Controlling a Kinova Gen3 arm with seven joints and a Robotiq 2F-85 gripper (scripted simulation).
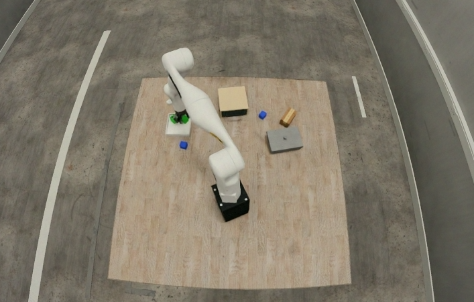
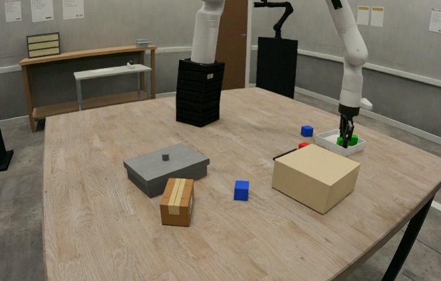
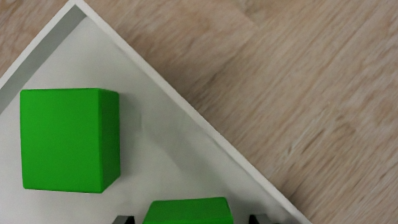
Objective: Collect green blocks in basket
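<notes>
Right now the white basket is 30 mm to the left of my hand, 30 mm behind it and 20 mm below it. Round my hand: light wooden cabinet 290 mm to the right, 120 mm ahead, 10 mm above; then red block 150 mm to the right, 40 mm behind, 10 mm below; then drawer 290 mm to the right, 110 mm ahead, 10 mm above.
</notes>
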